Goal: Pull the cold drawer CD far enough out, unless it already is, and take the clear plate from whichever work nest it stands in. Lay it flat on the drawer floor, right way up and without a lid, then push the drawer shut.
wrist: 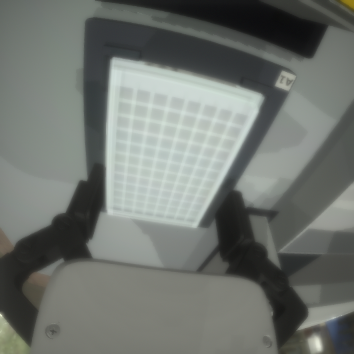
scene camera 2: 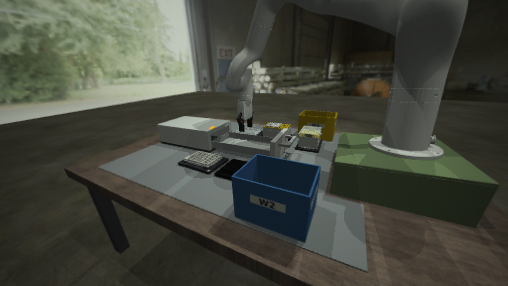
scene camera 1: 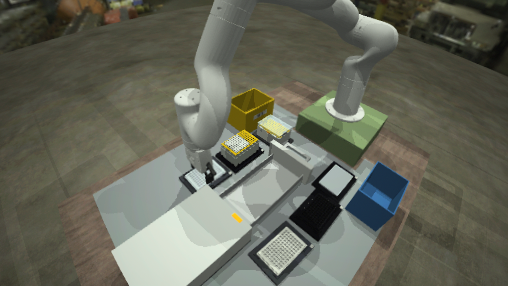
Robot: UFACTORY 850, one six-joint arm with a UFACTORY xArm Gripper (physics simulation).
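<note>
The clear plate (wrist: 175, 145) (scene camera 1: 195, 178) sits flat in a dark work nest (wrist: 95, 95) labelled A1, right way up, with its well grid showing. My gripper (wrist: 165, 191) (scene camera 1: 202, 177) (scene camera 2: 245, 124) is open, pointing down, with one finger on each side of the plate's near end and nothing held. In the wrist view the fingers look apart from the plate's sides; their exact height is hard to tell. The drawer (scene camera 1: 265, 187) (scene camera 2: 245, 144) stands pulled out of its white housing (scene camera 1: 180, 235) (scene camera 2: 187, 131), and its floor shows bare. Its front panel (scene camera 1: 292, 161) has a bar handle.
A tip rack (scene camera 1: 240, 146) and a lidded box (scene camera 1: 274, 129) stand behind the drawer, near a yellow bin (scene camera 1: 245, 117). Across the drawer are a white plate (scene camera 1: 283, 250), a black plate (scene camera 1: 316, 212), a nest with a pale plate (scene camera 1: 336, 179) and a blue bin (scene camera 2: 272, 205).
</note>
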